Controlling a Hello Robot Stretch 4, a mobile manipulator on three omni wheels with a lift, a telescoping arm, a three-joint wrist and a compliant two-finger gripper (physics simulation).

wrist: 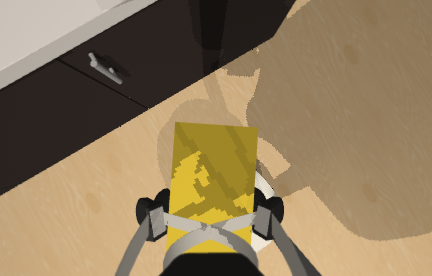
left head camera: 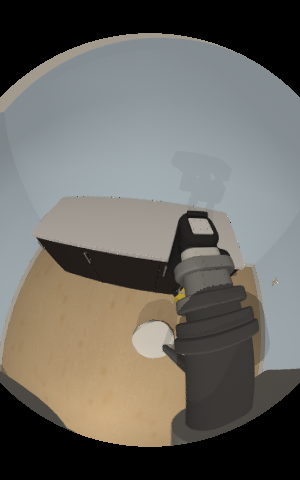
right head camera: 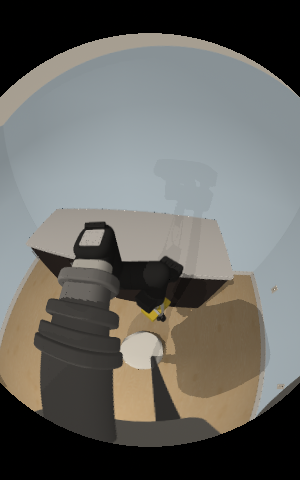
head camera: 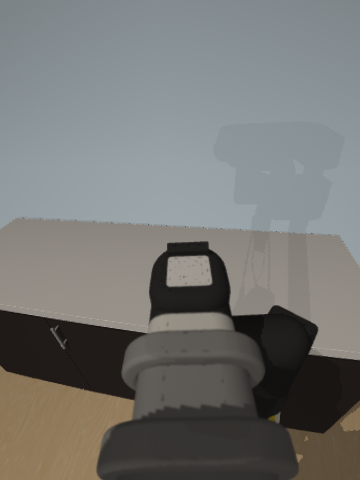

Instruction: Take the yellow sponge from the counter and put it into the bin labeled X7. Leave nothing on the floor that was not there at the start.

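Seen in the pictures: gripper, fingertip midpoint: (wrist: 209, 204) (right head camera: 151, 311); robot's base, link origin: (left head camera: 152, 338) (right head camera: 142, 349).
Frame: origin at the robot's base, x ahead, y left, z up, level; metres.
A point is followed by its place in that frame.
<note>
The yellow sponge (wrist: 215, 170) {z 1.037, x 0.246, y -0.114 m} (right head camera: 148, 315) {z 1.036, x 0.196, y -0.074 m} (left head camera: 180, 296) {z 1.037, x 0.220, y -0.065 m} (head camera: 272, 418) {z 1.037, x 0.233, y -0.137 m} is held between the two fingertips of my gripper (wrist: 209, 204) {z 0.988, x 0.220, y -0.088 m}, which press on its two long sides. In the wrist view it sticks out forward past the fingers, with floor behind it. My gripper is off the front side of the counter (head camera: 75, 265) {z 0.882, x 0.841, y 0.489 m} (left head camera: 120, 225) {z 0.882, x 0.773, y 0.245 m} (right head camera: 145, 235) {z 0.882, x 0.779, y -0.065 m} (wrist: 40, 30) {z 0.882, x 0.516, y -0.055 m}, over the floor. The arm hides most of the sponge in the head view. A bin labeled X7 does not show in these views.
Dark cabinet doors with metal handles (head camera: 59, 337) (wrist: 105, 68) form the counter's front. A white round disc (left head camera: 152, 340) {z 0.187, x -0.012, y 0.006 m} (right head camera: 141, 350) {z 0.187, x -0.001, y -0.003 m} shows low down near the robot's base, and its edge (wrist: 264, 183) {z 0.180, x -0.005, y -0.184 m} shows behind the sponge. A wall stands behind the counter; shadows lie on the wood floor.
</note>
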